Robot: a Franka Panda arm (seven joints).
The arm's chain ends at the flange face. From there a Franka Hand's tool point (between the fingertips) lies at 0.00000 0.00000 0.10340 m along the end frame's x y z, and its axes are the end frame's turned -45 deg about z.
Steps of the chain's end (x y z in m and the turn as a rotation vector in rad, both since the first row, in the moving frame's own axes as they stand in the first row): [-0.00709 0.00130 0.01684 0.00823 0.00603 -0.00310]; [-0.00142 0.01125 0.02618 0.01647 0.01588 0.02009]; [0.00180 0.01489 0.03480 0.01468 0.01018 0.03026]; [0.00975 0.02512 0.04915 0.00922 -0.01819 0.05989]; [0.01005 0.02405 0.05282 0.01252 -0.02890 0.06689]
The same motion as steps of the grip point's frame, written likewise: [-0.00489 -0.00426 0.01683 0.00156 0.01008 -0.00310]; [-0.00659 0.00693 0.02615 0.00042 0.02287 0.02009]; [-0.00743 0.01150 0.03478 0.00318 0.01758 0.03026]; [-0.01146 0.02263 0.04913 0.01938 -0.00634 0.05989]; [-0.01099 0.02105 0.05277 0.02929 -0.01158 0.06689]
